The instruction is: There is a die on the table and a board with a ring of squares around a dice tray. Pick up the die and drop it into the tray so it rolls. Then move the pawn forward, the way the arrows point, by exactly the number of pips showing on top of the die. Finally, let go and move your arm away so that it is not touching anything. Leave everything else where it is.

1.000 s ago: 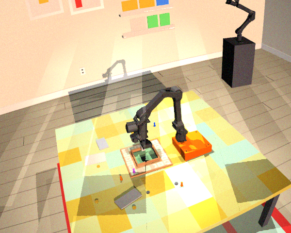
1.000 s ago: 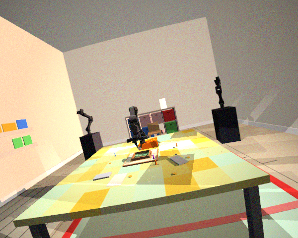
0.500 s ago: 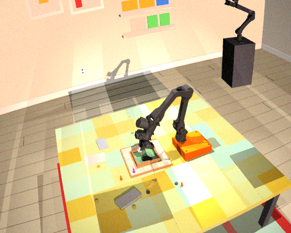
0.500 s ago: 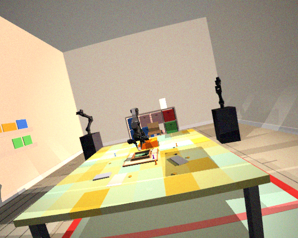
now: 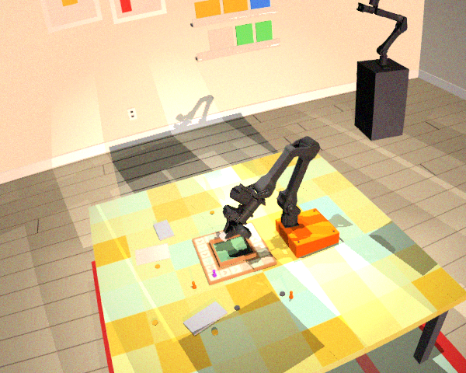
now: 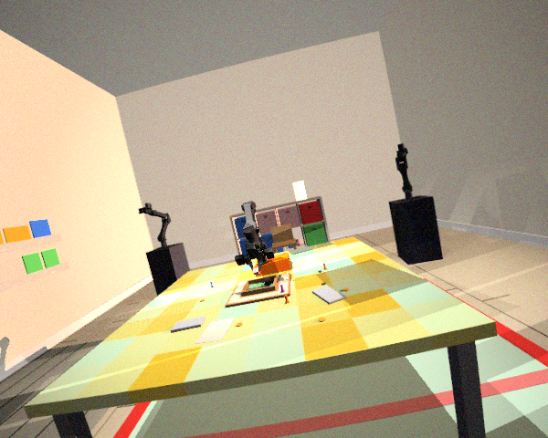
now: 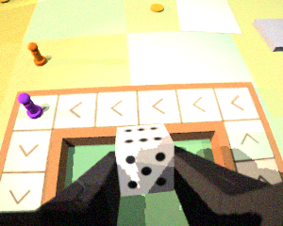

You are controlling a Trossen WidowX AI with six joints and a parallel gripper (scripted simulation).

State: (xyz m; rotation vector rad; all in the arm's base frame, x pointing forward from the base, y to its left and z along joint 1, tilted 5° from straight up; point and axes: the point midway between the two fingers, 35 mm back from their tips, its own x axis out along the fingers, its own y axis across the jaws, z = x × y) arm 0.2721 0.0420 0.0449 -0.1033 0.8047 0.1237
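Right now my gripper tip is right at the white die. Also, from my gripper tip: purple pawn 70 mm ahead, 120 mm to the left, 70 mm below; then green dice tray 30 mm behind, 90 mm below; then grey card 140 mm ahead, 310 mm to the left, 100 mm below.
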